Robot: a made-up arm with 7 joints. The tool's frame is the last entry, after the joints.
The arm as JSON. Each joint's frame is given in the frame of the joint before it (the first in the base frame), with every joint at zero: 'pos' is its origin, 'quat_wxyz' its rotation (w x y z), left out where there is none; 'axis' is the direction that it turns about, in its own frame. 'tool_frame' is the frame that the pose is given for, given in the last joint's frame.
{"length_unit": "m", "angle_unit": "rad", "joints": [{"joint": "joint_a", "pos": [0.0, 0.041, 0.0], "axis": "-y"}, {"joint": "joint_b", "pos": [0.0, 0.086, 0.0], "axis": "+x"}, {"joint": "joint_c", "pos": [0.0, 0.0, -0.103], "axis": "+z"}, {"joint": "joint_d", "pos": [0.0, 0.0, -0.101], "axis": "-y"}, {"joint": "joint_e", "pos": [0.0, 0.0, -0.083], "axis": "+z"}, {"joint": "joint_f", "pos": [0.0, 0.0, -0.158], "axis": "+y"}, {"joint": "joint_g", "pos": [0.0, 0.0, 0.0], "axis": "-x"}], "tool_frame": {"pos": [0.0, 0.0, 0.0]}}
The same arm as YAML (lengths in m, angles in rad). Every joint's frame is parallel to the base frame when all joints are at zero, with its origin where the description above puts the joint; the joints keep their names.
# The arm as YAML. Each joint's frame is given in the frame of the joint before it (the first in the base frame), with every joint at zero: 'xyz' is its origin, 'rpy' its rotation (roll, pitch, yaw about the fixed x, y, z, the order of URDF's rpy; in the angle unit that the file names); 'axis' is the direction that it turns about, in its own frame. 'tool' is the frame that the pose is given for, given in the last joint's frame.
units:
  length: m
  angle: rad
joints:
  - name: joint_a
    type: revolute
    origin:
      xyz: [0.0, 0.041, 0.0]
      rpy: [0.0, 0.0, 0.0]
    axis: "-y"
  - name: joint_b
    type: revolute
    origin:
      xyz: [0.0, 0.086, 0.0]
      rpy: [0.0, 0.0, 0.0]
    axis: "+x"
  - name: joint_c
    type: revolute
    origin:
      xyz: [0.0, 0.0, -0.103]
      rpy: [0.0, 0.0, 0.0]
    axis: "+z"
  - name: joint_d
    type: revolute
    origin:
      xyz: [0.0, 0.0, -0.101]
      rpy: [0.0, 0.0, 0.0]
    axis: "-y"
  - name: joint_e
    type: revolute
    origin:
      xyz: [0.0, 0.0, -0.083]
      rpy: [0.0, 0.0, 0.0]
    axis: "+z"
  - name: joint_f
    type: revolute
    origin:
      xyz: [0.0, 0.0, -0.158]
      rpy: [0.0, 0.0, 0.0]
    axis: "+y"
  - name: joint_g
    type: revolute
    origin:
      xyz: [0.0, 0.0, 0.0]
      rpy: [0.0, 0.0, 0.0]
    axis: "-x"
tool:
  origin:
    xyz: [0.0, 0.0, 0.0]
    rpy: [0.0, 0.0, 0.0]

